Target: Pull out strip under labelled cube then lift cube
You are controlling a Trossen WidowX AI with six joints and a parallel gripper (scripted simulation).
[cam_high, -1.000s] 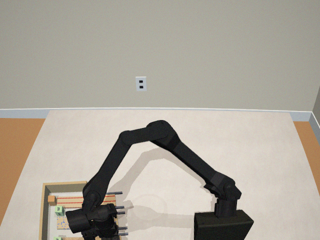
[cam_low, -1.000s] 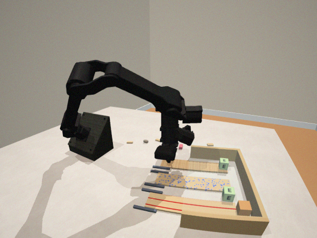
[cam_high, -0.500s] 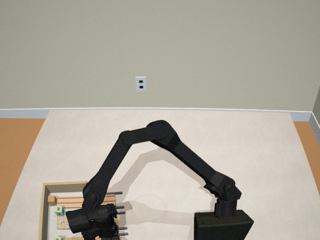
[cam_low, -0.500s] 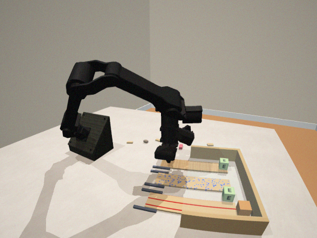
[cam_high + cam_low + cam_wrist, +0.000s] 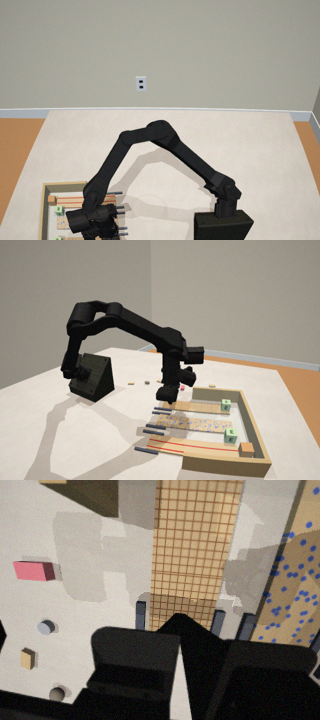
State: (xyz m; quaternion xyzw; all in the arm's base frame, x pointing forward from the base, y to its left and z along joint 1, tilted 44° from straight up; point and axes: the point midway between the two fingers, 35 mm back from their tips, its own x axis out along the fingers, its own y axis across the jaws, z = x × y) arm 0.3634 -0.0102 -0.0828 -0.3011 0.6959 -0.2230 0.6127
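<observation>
Right now the grid strip is 90 mm ahead of my gripper tip and 10 mm to the left of it. From my gripper tip the other things lie so: tan block (110 mm behind, 160 mm to the left); then grey disc (50 mm behind, 130 mm to the left); then pink block (10 mm ahead, 130 mm to the left).
</observation>
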